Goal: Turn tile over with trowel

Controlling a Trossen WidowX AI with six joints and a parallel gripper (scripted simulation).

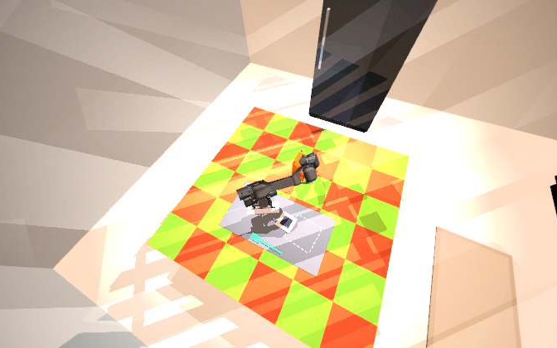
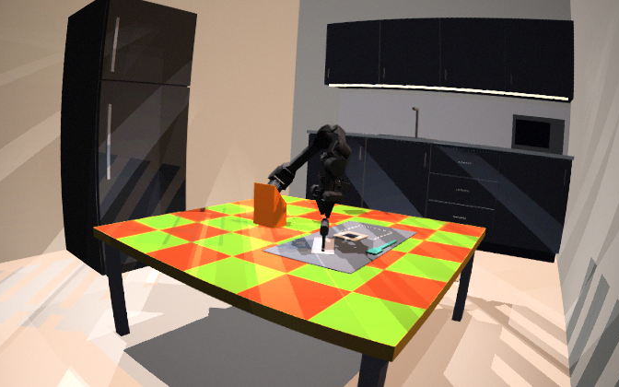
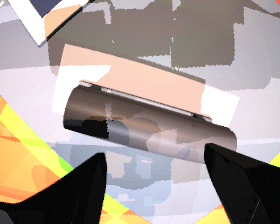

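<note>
Now: gripper tip 130 mm above the grey mat, 120 mm to the right of it and 40 mm short of it. Round my gripper tip: white tile: 170 mm to the left, 100 mm below, 10 mm ahead; then teal trowel: 180 mm ahead, 110 mm to the left, 100 mm below.
</note>
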